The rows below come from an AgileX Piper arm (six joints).
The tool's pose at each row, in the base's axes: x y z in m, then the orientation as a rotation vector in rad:
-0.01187, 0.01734, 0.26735, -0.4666, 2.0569, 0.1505
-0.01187, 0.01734, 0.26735, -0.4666, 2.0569, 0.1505
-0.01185, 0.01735, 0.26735, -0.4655, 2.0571, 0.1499
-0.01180, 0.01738, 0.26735, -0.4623, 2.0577, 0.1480
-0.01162, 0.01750, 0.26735, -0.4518, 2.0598, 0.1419
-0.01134, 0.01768, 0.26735, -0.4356, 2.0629, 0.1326
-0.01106, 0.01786, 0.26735, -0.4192, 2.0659, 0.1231
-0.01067, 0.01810, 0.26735, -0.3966, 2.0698, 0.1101
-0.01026, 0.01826, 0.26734, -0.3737, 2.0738, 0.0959
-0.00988, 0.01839, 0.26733, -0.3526, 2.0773, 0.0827
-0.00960, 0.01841, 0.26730, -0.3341, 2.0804, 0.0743
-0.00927, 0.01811, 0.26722, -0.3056, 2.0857, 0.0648
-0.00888, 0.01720, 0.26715, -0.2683, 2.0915, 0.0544
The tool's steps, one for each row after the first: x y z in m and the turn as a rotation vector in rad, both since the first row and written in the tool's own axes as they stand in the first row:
0.00000, 0.00000, 0.00000, 0.0000, 0.0000, 0.0000
-0.00001, 0.00000, 0.00002, 0.0009, 0.0001, 0.0006
-0.00004, 0.00001, 0.00007, 0.0036, 0.0003, 0.0021
-0.00015, 0.00005, 0.00025, 0.0123, 0.0012, 0.0073
-0.00033, 0.00011, 0.00053, 0.0256, 0.0025, 0.0153
-0.00050, 0.00016, 0.00081, 0.0392, 0.0039, 0.0233
-0.00073, 0.00023, 0.00119, 0.0578, 0.0056, 0.0344
-0.00095, 0.00022, 0.00158, 0.0773, 0.0078, 0.0453
-0.00114, 0.00020, 0.00193, 0.0954, 0.0098, 0.0552
-0.00125, 0.00011, 0.00218, 0.1090, 0.0113, 0.0652
-0.00125, -0.00029, 0.00240, 0.1274, 0.0138, 0.0822
-0.00112, -0.00127, 0.00248, 0.1501, 0.0161, 0.1050

